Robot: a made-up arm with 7 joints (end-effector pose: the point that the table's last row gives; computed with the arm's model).
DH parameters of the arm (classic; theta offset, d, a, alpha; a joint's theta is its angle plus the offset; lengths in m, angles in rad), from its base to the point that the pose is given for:
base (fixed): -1.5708 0.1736 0 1.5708
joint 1: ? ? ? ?
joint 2: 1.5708 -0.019 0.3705 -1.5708
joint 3: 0.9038 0 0.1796 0
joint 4: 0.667 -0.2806 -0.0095 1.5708
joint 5: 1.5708 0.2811 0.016 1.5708
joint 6: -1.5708 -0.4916 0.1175 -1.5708
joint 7: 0.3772 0 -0.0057 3.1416
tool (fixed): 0.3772 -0.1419 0 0
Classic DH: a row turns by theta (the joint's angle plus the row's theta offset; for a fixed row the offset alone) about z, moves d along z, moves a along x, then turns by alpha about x.
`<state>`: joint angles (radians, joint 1 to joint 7).
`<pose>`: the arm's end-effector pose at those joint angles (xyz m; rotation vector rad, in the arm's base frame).
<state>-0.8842 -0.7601 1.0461 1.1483 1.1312 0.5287 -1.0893</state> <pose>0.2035 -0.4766 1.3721 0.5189 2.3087 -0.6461</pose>
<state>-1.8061 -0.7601 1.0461 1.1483 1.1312 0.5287 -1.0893</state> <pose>0.2035 -1.2429 0.5182 0.9115 2.5078 0.4773</pose>
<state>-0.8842 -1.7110 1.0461 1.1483 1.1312 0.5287 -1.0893</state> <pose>0.8109 -0.1562 1.1095 -0.6056 2.7768 -0.4609</pose>
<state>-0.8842 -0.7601 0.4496 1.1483 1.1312 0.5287 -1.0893</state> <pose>-0.0298 -0.7525 1.3852 0.4425 2.1357 0.0510</pose>
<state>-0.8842 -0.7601 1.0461 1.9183 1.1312 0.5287 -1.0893</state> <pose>0.4605 -0.2895 1.2150 0.5733 2.2993 -1.6201</pose>
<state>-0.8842 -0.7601 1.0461 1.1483 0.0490 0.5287 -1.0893</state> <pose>-0.2344 -0.1833 1.2197 0.8426 1.1837 -0.8723</pose>
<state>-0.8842 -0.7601 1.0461 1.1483 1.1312 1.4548 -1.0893</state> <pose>0.3106 -0.3586 1.4024 1.1126 2.3420 -1.6282</pose>
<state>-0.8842 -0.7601 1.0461 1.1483 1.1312 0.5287 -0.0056</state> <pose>0.2021 -0.4729 1.3678 -0.8174 2.4602 -1.1035</pose>
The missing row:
joint 1: 1.5708 -0.1049 0.3313 1.5708
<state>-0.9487 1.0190 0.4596 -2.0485 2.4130 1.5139 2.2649</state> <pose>-0.8490 -0.2503 0.0754 -0.3901 0.7442 2.0524</pose>
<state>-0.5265 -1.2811 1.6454 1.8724 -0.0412 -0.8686 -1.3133</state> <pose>0.3505 0.3033 0.7503 -1.7294 1.5470 -0.8779</pose>
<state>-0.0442 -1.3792 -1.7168 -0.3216 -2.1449 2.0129 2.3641</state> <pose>-0.0952 -0.7020 1.0106 -0.0599 0.9118 2.5863</pose>
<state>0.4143 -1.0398 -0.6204 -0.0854 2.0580 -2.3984 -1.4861</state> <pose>0.1578 0.7682 1.4836 0.1593 1.1061 -2.0279</pose>
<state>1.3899 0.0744 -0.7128 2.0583 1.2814 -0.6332 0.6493</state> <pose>-0.7205 1.0042 0.2468 -2.5032 -1.2383 -1.1909</pose>
